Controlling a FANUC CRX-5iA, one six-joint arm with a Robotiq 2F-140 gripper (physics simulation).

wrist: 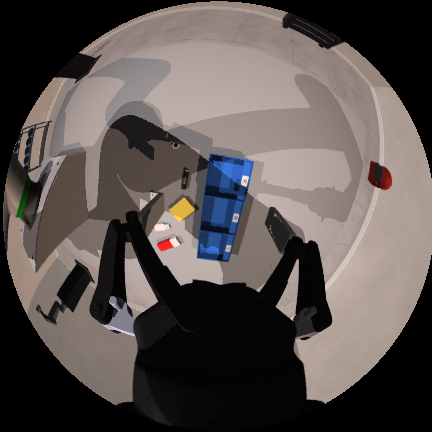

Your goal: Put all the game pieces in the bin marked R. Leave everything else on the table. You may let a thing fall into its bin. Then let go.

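Places are measured from the arm's base along level axes (x ahead, y left, z up), in metres.
Pixels of known places: gripper, between the fingertips: [216, 208].
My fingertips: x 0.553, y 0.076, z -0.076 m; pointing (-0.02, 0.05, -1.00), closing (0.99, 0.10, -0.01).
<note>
Ahead of a thing's pixels: the offset from my fingertips to its middle. "spot": to the spot under its first point.
A domino {dx -0.136, dy -0.071, dz -0.135 m} [153, 194], pale with dark dots, lies left of the yellow block; one corner shows past my gripper's left finger pad and the rest is hidden. Three blue bins {spot: dx +0.015, dy +0.065, dz -0.131 m} [231, 158] stand in a joined row near the middle of the wrist view. Each has a small white label, at the far bin {dx +0.023, dy -0.057, dz -0.118 m} [245, 181], the middle bin [235, 218] and the near bin {spot: dx +0.064, dy -0.139, dz -0.110 m} [228, 248]; the letters are too small to read. My gripper [216, 208] is wide open and empty, high above the table, its pads on either side of the row in the view.
A yellow block {dx -0.066, dy -0.072, dz -0.133 m} [182, 209], a white USB stick {dx -0.113, dy -0.133, dz -0.134 m} [162, 227], a red and white block {dx -0.091, dy -0.180, dz -0.132 m} [165, 245], a small black cylinder {dx -0.070, dy -0.001, dz -0.133 m} [185, 178] and a metal nut {dx -0.106, dy +0.070, dz -0.134 m} [175, 145] lie left of the bins. A red object [381, 176] is at the far right.
</note>
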